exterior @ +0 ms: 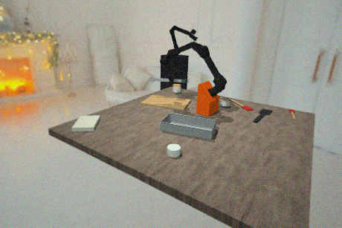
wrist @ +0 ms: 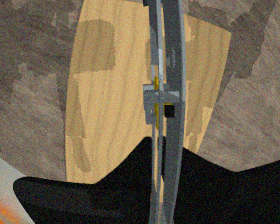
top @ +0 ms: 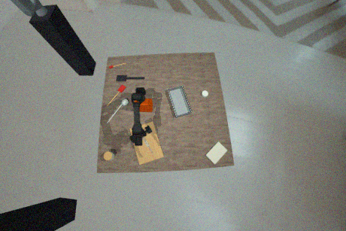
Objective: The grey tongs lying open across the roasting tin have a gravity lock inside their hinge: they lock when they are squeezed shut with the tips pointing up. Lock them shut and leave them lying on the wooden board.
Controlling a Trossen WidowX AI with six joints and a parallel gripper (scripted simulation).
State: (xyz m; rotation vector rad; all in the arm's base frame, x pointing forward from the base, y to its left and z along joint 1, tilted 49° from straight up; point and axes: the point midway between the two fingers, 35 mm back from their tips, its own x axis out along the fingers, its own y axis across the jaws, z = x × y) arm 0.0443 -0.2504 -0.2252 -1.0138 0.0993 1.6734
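Right now the wooden board is 15 cm below my gripper tip, 4 cm to the right of it and 1 cm ahead of it. From my gripper tip the other things lie so: red spatula: 46 cm to the left, 34 cm behind, 15 cm below; then round pot: 33 cm behind, 19 cm to the right, 12 cm below; then grey roasting tin: 38 cm to the left, 32 cm ahead, 13 cm below.
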